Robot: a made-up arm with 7 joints.
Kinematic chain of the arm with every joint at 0, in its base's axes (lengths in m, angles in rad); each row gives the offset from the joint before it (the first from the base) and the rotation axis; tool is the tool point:
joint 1: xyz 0 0.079 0 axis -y
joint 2: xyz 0 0.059 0 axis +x
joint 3: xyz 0 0 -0.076 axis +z
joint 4: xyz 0 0 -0.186 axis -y
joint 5: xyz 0 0 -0.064 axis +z
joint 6: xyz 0 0 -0.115 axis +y
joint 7: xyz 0 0 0 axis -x
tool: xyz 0 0 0
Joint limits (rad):
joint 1: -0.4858..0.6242
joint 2: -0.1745..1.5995
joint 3: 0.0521..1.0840
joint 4: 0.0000..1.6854
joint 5: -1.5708..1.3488
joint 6: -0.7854..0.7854
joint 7: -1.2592..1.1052
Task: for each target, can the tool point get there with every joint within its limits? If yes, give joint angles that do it. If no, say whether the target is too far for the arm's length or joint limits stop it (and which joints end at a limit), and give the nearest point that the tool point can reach.
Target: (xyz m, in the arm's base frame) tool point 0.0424 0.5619 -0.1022
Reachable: yes | joints 0.0975 1.2653 0.6897 0.2356 -0.7632 0.4174 0.1378
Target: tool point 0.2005 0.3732 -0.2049
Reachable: yes | joints 0.1726 0.7017 0.1654 1.1669 0.3960 0.3751 0.8722
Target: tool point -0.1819 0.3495 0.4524
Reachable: no: too far | nearest point -0.0286 0.3812 0.1825 | short by 0.312 m
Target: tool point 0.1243 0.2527 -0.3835
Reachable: yes | joints 0.0633 0.1865 0.3836 0.6449 -0.2243 -0.3195 0.7162
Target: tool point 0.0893 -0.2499 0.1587
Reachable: no: joint limits stop it (at a limit: joint 1, joint 2, joint 3, joint 4) | nearest point 0.2841 0.1052 -0.0905 | short by 0.476 m
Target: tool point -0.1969 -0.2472 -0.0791
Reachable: no: joint limits stop it (at a limit: joint 1, joint 2, joint 4) | nearest point -0.2028 0.0614 -0.3841 | short by 0.434 m
